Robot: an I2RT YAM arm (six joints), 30 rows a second.
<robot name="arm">
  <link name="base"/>
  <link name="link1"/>
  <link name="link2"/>
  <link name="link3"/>
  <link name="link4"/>
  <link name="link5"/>
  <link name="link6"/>
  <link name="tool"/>
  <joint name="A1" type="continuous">
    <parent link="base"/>
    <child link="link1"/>
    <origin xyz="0 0 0.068" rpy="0 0 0"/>
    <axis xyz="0 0 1"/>
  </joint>
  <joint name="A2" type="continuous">
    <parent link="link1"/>
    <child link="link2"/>
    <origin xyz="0.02 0.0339 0.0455" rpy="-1.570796 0 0"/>
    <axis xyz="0 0 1"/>
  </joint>
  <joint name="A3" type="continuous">
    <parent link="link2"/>
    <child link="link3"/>
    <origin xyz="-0.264 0 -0.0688" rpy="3.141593 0 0"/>
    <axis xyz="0 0 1"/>
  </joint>
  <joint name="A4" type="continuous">
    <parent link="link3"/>
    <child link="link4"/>
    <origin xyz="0.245 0.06 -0.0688" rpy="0 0 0"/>
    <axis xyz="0 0 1"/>
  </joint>
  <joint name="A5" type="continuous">
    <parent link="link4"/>
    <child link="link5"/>
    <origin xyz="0.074 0.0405 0.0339" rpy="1.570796 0 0"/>
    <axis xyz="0 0 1"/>
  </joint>
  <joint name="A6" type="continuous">
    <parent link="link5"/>
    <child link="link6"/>
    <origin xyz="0.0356 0 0.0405" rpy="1.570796 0 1.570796"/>
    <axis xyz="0 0 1"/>
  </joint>
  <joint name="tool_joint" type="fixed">
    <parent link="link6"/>
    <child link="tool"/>
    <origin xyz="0 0 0" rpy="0 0 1.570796"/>
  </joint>
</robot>
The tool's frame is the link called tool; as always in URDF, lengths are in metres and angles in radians. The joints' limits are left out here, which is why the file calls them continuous.
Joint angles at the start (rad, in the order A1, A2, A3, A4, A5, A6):
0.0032 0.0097 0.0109 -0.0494 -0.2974 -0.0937
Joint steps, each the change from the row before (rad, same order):
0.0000 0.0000 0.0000 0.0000 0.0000 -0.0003
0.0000 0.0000 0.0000 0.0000 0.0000 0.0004
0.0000 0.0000 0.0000 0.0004 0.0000 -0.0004
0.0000 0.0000 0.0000 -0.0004 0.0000 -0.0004
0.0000 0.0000 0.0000 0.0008 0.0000 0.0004
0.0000 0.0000 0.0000 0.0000 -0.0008 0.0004
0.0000 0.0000 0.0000 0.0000 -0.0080 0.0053
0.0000 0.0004 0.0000 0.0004 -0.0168 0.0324
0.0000 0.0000 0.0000 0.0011 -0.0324 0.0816
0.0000 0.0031 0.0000 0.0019 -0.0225 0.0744
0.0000 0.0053 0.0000 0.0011 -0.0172 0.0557
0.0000 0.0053 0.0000 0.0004 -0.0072 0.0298
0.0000 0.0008 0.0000 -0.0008 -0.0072 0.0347
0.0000 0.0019 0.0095 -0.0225 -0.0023 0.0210
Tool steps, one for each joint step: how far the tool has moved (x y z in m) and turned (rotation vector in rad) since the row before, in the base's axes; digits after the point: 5 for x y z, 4 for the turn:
0.00000 0.00000 0.00000 -0.0003 -0.0001 0.0000
0.00000 0.00000 0.00000 0.0004 0.0001 0.0000
0.00000 0.00000 0.00004 -0.0004 -0.0005 0.0000
0.00000 0.00000 -0.00004 -0.0004 0.0003 0.0000
0.00000 0.00000 0.00009 0.0004 -0.0007 0.0000
-0.00001 0.00003 0.00000 0.0004 0.0001 0.0008
-0.00009 0.00027 0.00000 0.0054 0.0016 0.0078
-0.00016 0.00057 0.00002 0.0315 0.0101 0.0153
-0.00038 0.00109 0.00014 0.0783 0.0263 0.0287
-0.00010 0.00075 -0.00006 0.0703 0.0281 0.0192
0.00008 0.00057 -0.00034 0.0523 0.0254 0.0146
0.00021 0.00024 -0.00042 0.0278 0.0166 0.0057
-0.00006 0.00024 -0.00015 0.0322 0.0154 0.0054
-0.00056 0.00007 0.00078 0.0193 0.0233 0.0010

